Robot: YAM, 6 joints.
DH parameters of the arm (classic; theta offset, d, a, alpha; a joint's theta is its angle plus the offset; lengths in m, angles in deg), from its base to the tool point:
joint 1: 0 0.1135 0.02 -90
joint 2: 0 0 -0.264 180
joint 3: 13.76 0 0.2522 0
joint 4: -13.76 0 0.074 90
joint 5: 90 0 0 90
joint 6: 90 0.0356 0 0
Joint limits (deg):
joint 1: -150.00..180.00
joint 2: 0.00..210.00
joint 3: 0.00..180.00
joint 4: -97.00..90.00
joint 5: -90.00..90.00
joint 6: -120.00..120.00
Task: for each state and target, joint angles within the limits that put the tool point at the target. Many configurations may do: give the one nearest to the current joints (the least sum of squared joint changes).
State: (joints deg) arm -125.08 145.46 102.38 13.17 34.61 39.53
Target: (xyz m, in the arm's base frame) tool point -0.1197 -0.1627 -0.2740
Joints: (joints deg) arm -120.93 188.93 74.56 5.74 32.35 39.53
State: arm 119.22 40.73 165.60 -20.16 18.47 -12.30
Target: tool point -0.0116 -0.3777 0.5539
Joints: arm 86.69 36.99 159.74 -30.71 16.73 -12.30
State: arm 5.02 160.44 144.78 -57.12 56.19 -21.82
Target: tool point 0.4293 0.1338 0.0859
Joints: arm 20.98 147.79 115.61 -78.75 53.99 -21.82
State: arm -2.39 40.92 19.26 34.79 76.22 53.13
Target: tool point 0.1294 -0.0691 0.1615
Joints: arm -14.49 48.97 4.07 30.36 75.94 53.13
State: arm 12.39 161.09 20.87 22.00 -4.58 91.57
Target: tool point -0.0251 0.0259 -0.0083
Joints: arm -14.71 167.73 3.05 16.72 -31.64 91.57
